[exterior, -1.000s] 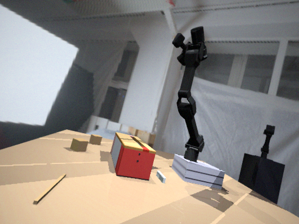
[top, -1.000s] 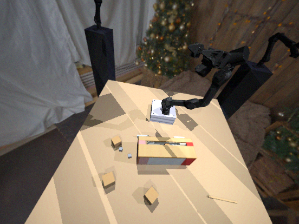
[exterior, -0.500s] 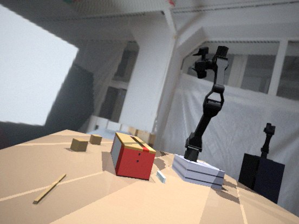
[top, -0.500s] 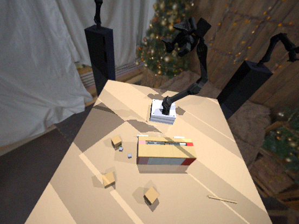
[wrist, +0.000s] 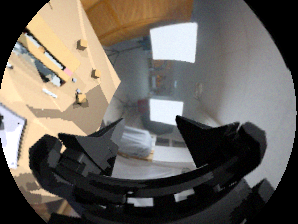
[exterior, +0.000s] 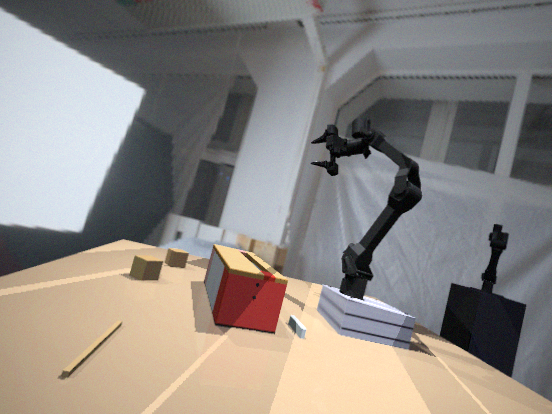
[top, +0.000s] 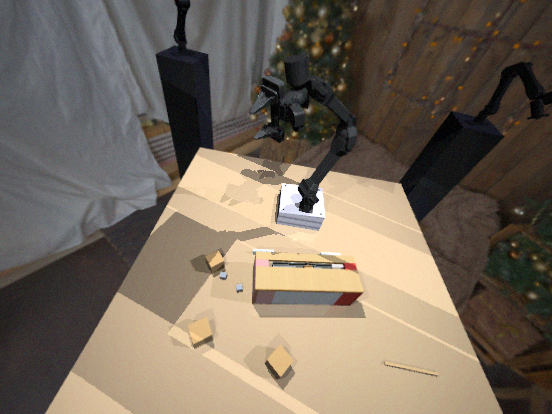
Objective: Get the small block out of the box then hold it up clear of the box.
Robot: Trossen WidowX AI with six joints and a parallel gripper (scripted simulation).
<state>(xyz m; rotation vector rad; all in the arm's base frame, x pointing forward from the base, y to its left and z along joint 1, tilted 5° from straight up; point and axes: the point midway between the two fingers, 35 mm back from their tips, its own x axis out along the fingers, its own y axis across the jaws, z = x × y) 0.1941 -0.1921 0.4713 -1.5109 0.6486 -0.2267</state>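
Now: gripper tip 490 mm above the box, 270 mm to the right of it and 110 mm short of it. Also, from my gripper tip: thin stick (690 mm to the left, 550 mm below, 320 mm ahead); brown block (460 mm below, 290 mm to the left, 120 mm ahead).
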